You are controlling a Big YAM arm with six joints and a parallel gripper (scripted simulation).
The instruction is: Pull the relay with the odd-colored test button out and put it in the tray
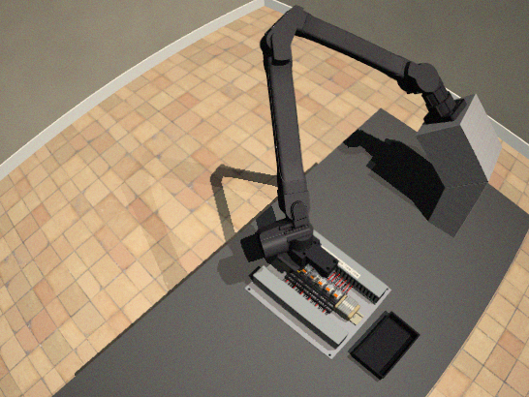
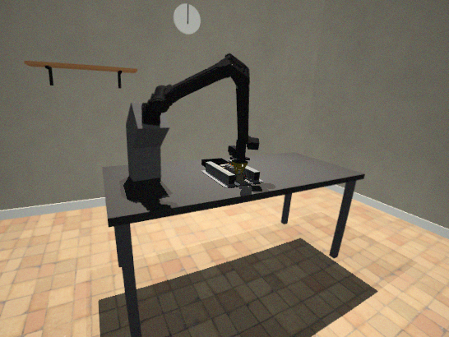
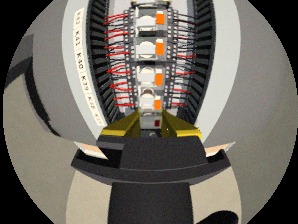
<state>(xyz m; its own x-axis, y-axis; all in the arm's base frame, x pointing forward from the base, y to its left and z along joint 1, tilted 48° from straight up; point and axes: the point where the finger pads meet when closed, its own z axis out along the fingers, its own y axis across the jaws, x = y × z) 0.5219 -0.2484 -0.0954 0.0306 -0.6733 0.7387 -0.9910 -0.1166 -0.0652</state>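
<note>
The relay is right at my hand. From my hand the other things lie so: black tray 340 mm to the left, 30 mm below, 10 mm ahead.
</note>
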